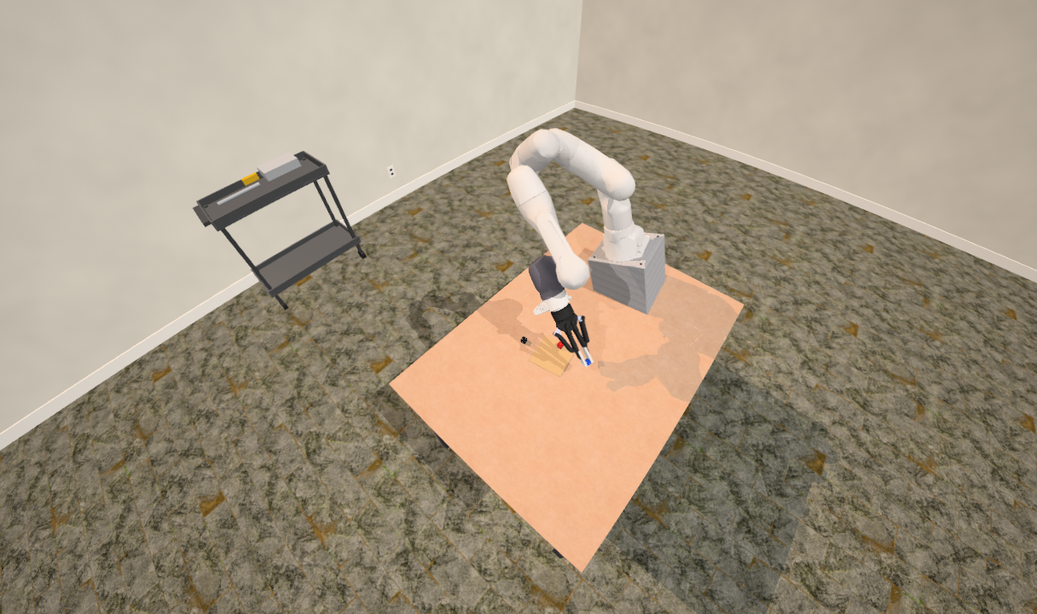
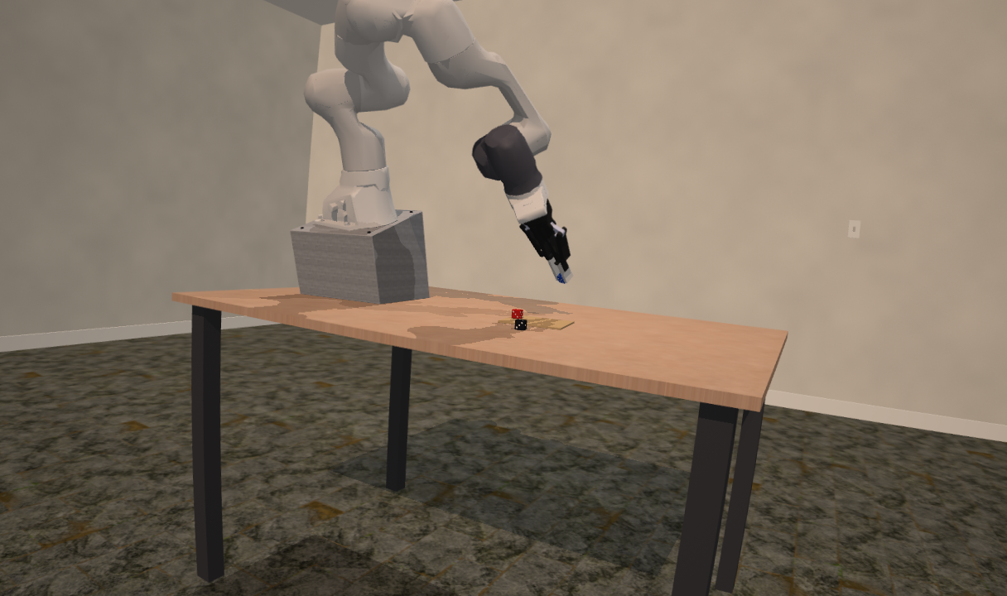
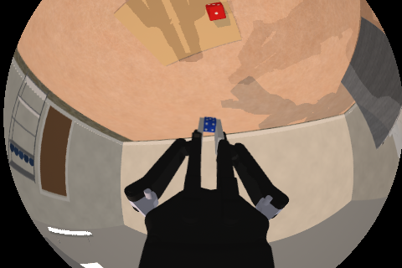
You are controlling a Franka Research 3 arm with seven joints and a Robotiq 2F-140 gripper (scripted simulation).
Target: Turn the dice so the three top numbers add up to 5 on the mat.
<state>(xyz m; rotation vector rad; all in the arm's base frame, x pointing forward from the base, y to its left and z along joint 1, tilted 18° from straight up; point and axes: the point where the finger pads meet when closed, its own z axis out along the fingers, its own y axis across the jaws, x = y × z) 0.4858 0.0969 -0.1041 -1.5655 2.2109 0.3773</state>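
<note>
The tan mat is 130 mm to the right of my hand and 120 mm below it. Also, from my hand: blue die 20 mm to the left, 20 mm below; then black die 20 mm ahead, 260 mm to the right, 110 mm below; then red die 50 mm behind, 130 mm to the right, 110 mm below.
</note>
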